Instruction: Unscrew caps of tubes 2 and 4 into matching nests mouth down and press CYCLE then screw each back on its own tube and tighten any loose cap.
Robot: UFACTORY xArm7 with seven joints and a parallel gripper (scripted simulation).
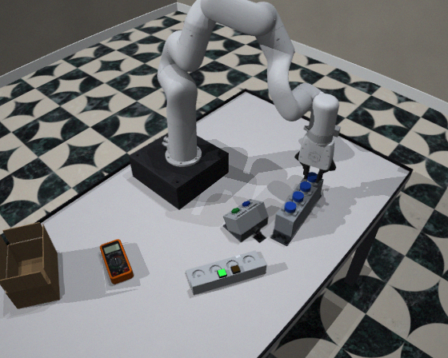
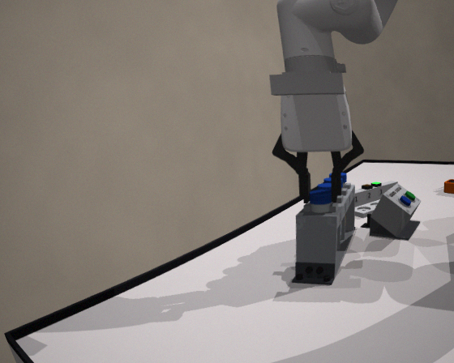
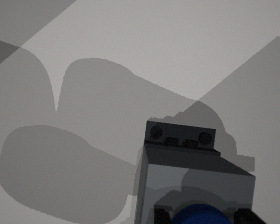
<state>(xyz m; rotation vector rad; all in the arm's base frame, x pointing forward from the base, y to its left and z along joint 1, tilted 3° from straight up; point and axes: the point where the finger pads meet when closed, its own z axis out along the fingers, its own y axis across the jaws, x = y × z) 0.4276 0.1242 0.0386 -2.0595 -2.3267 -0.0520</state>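
Right now my hand is 22 cm to the left of the green key, 15 cm past it and 6 cm above it. Also, from my hand: orange multimeter (55 cm to the right, 36 cm behind, 11 cm below); key housing (20 cm to the right, 13 cm behind, 7 cm below); blue key (18 cm to the right, 14 cm behind, 6 cm below).
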